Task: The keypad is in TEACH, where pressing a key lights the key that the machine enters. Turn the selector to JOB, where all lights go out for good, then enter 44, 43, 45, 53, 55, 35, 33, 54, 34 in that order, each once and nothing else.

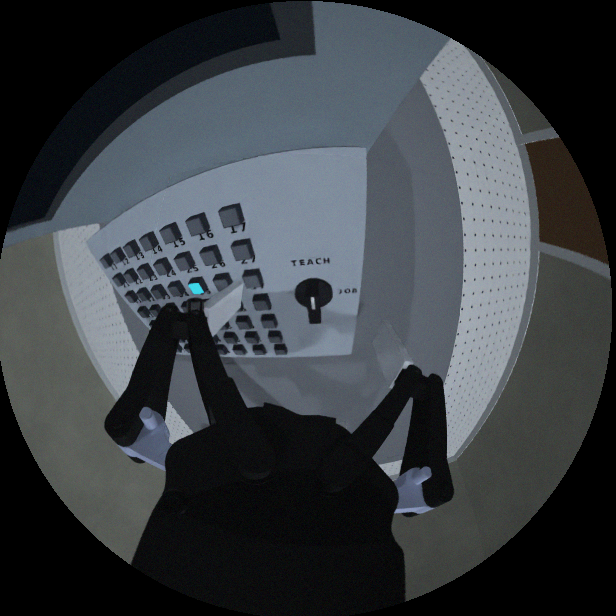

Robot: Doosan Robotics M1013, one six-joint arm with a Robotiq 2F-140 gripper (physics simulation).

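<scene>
The keypad panel (229, 270) faces me, with rows of square grey keys; labels 14 to 17 read along the top row. One key (196, 288) glows cyan, in the third row, third from the right; its label is not readable. My gripper (298, 344) is open wide and empty. Its left fingertip (181, 313) rests on or just over the keys right below the lit key and hides them. Its right fingertip (422, 379) hangs off the panel's lower right. The black selector knob (313, 295) sits between TEACH (310, 262) above and JOB (347, 291) to its right, its handle pointing down.
White perforated walls curve around the panel at the right (488, 247) and the left (86, 298). A grey side wall (402, 241) stands just right of the panel. A grey slab (241, 114) spans above it.
</scene>
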